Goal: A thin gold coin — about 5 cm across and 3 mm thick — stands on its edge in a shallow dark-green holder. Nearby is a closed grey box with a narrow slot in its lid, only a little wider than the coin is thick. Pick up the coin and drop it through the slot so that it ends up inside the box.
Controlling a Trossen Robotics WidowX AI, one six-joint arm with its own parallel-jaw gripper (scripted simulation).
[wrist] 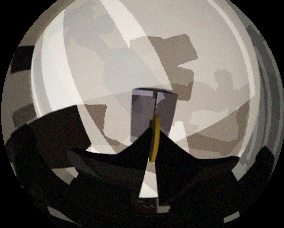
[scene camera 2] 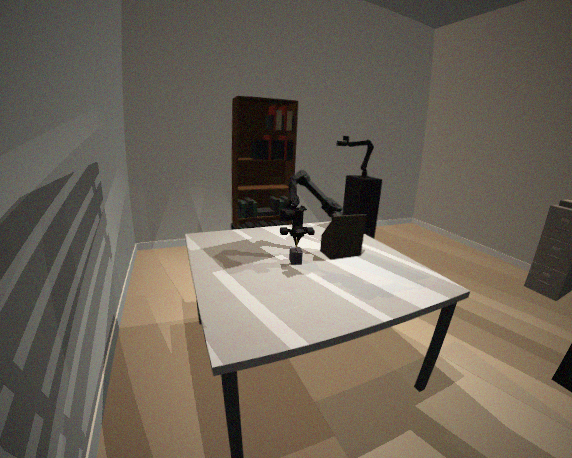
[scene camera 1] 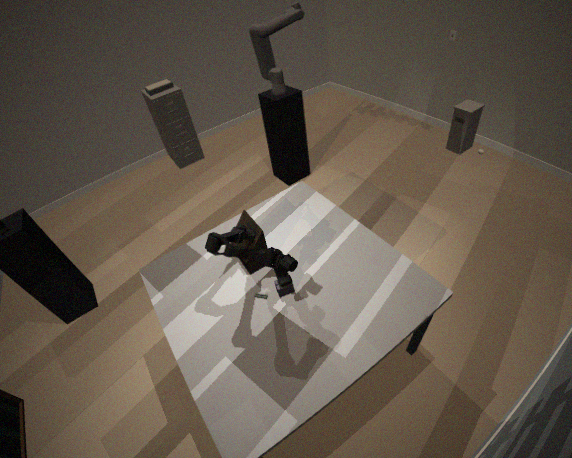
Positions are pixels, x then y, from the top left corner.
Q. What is my gripper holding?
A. A gold coin.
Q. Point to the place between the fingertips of my gripper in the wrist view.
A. At 152,131
